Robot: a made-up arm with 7 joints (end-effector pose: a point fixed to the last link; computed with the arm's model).
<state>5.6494 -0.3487 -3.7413 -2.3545 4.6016 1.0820 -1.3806</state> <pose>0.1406 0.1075 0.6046 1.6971 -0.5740 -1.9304</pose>
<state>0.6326 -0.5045 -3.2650 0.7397 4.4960 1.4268 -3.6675</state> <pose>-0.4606 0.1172 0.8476 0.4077 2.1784 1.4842</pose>
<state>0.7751 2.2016 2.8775 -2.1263 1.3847 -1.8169 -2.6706</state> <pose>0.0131 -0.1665 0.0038 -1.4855 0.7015 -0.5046</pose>
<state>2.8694 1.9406 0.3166 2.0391 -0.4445 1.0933 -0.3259</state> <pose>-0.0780 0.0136 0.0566 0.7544 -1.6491 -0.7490</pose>
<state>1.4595 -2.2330 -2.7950 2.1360 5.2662 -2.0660 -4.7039</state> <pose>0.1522 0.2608 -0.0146 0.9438 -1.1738 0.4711</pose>
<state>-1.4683 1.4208 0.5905 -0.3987 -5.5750 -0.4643 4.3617</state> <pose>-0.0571 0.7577 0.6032 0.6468 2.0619 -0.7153</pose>
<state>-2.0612 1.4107 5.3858 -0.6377 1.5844 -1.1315 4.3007</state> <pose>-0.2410 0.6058 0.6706 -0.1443 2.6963 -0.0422</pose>
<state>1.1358 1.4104 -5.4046 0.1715 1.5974 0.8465 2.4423</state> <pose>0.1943 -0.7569 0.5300 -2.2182 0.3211 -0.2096</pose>
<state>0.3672 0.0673 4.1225 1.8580 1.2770 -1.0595 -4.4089</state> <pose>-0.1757 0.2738 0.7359 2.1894 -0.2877 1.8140</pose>
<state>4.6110 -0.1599 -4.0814 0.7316 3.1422 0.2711 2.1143</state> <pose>0.2249 -0.2507 1.0718 -2.5406 -0.6865 0.4131</pose>
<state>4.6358 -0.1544 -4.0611 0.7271 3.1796 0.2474 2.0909</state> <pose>0.2180 -0.2558 1.0720 -2.5485 -0.6133 0.4338</pose>
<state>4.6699 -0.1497 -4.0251 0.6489 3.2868 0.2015 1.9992</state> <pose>0.1899 -0.2544 1.0889 -2.6038 -0.5145 0.4177</pose>
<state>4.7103 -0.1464 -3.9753 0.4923 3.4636 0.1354 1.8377</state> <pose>0.1394 -0.2392 1.1197 -2.7016 -0.3804 0.3491</pose>
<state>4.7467 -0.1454 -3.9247 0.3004 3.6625 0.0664 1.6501</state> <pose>0.0796 -0.2081 1.1497 -2.8095 -0.2364 0.2295</pose>
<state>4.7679 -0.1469 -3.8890 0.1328 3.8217 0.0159 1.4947</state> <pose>0.0300 -0.1713 1.1677 -2.9007 -0.1381 0.0962</pose>
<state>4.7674 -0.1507 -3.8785 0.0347 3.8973 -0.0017 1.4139</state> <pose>0.0037 -0.1468 1.1743 -2.9594 -0.1256 0.0089</pose>
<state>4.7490 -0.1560 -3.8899 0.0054 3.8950 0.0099 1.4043</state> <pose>-0.0014 -0.1402 1.1754 -2.9860 -0.1870 -0.0167</pose>
